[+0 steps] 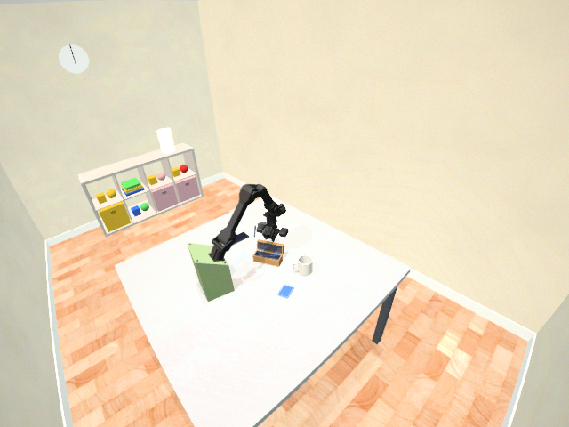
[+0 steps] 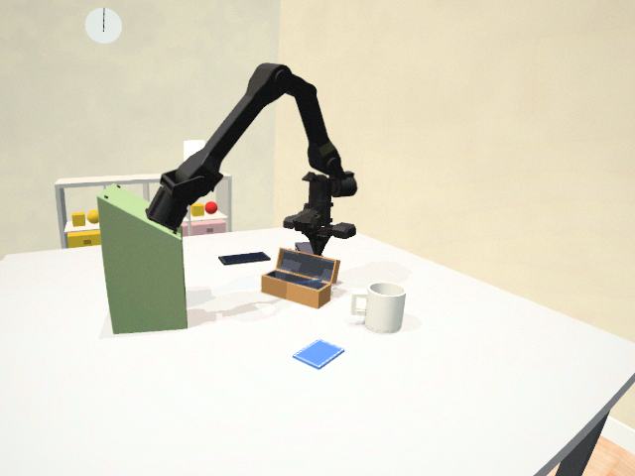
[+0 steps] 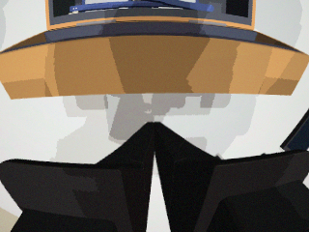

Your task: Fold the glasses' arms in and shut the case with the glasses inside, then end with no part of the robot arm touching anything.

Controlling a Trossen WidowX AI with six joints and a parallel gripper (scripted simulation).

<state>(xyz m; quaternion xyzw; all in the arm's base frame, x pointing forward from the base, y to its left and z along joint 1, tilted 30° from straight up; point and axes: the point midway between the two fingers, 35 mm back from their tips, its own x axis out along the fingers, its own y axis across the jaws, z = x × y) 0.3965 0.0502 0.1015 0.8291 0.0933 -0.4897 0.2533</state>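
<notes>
Now: the glasses case lid 4 cm behind my hand, 2 cm to the right of it and 4 cm below it. Also, from my hand: dark block (9 cm ahead, 19 cm to the left, 9 cm below); wooden glasses case (6 cm behind, 3 cm to the right, 6 cm below); white mug (1 cm ahead, 26 cm to the right, 7 cm below).
</notes>
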